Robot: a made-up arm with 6 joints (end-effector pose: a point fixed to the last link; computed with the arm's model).
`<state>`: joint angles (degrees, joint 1 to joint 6).
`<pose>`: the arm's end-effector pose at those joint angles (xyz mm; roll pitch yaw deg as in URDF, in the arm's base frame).
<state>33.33 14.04 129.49 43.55 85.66 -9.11</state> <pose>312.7 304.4 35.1 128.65 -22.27 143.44</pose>
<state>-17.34 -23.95 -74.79 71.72 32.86 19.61</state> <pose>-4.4 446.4 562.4 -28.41 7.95 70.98</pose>
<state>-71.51 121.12 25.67 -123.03 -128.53 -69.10</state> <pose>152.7 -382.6 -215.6 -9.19 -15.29 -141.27</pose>
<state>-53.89 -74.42 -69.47 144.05 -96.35 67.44</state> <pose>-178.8 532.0 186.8 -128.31 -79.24 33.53</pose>
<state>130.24 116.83 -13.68 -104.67 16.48 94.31</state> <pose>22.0 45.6 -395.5 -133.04 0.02 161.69</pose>
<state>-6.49 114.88 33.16 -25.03 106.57 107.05</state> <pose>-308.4 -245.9 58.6 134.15 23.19 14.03</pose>
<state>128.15 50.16 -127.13 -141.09 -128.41 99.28</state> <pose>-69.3 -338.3 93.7 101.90 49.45 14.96</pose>
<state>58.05 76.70 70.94 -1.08 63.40 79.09</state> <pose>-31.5 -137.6 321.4 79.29 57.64 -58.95</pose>
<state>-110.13 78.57 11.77 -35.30 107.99 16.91</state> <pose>167.3 -129.9 446.1 58.82 37.33 123.10</pose>
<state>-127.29 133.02 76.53 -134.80 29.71 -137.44</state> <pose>-40.5 -108.2 -273.2 -65.10 51.62 44.26</pose>
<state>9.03 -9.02 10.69 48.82 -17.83 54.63</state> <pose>508.0 121.3 405.2 69.38 -4.41 36.91</pose>
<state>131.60 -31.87 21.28 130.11 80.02 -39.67</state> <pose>47.1 -356.3 569.8 5.35 30.09 39.59</pose>
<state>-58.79 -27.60 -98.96 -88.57 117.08 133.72</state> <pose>-24.2 -73.9 106.1 -128.80 17.18 87.24</pose>
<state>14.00 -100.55 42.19 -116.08 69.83 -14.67</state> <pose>483.8 -293.5 -123.9 -107.26 -57.02 -159.32</pose>
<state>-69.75 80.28 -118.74 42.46 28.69 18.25</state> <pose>-421.1 -216.9 -213.3 -174.86 -14.06 -147.87</pose>
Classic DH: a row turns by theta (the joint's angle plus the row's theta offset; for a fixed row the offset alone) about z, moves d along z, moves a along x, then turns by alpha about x. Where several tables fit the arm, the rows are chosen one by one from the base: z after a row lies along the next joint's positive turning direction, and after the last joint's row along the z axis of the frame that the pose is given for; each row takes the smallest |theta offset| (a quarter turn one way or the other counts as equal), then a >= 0, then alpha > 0; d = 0 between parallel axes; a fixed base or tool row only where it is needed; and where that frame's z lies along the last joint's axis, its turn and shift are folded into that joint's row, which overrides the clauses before.
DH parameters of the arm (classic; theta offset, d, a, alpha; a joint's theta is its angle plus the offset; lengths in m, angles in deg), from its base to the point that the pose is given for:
base (fixed): 0 0 0 180
joint 1: 0 -0.04 0.094 -90
joint 2: 87.77 0 0.2822 180
joint 3: 87.77 0.15 0.009 90
joint 4: 0 0.126 0.285 -90
joint 5: 90 -0.078 0.102 90
joint 6: 90 -0.042 0.098 -90
tool (fixed): -90 0.188 0 0

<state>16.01 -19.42 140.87 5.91 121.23 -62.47</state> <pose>151.2 274.9 28.0 -52.68 -78.22 -31.16</pose>
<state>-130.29 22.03 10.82 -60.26 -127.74 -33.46</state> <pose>-99.5 219.3 445.8 132.53 -45.78 -99.36</pose>
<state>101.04 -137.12 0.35 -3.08 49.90 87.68</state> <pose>-161.1 -170.5 -464.8 -90.22 -7.41 80.96</pose>
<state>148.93 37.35 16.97 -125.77 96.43 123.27</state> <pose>466.7 67.4 328.4 -99.33 65.33 -136.36</pose>
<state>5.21 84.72 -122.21 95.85 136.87 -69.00</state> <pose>89.3 358.1 -76.8 -35.56 -35.16 -122.59</pose>
